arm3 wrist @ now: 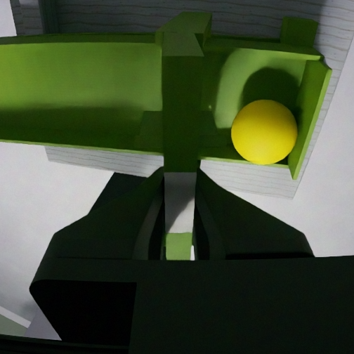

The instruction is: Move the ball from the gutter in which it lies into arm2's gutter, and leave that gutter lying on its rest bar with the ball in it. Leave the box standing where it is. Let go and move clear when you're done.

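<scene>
A yellow ball [264, 132] lies in the right end of a green gutter [75, 75], close to its end wall [311, 117]. The gutter runs across the upper part of the view, and its left end is cut off by the view's edge. A green handle [182, 110] rises from the gutter, with a pale grey part between the fingers. My arm3 gripper [180, 175] is shut on this handle, one dark finger on each side. I cannot tell whether the gutter rests on something or hangs. The arm1 and arm2 grippers do not show.
A pale wood-grained surface [265, 182] shows below and behind the gutter; I cannot tell whether it is the box. A dark patch [117, 190] lies left of the fingers. A pale surface [40, 200] spreads below the gutter on the left.
</scene>
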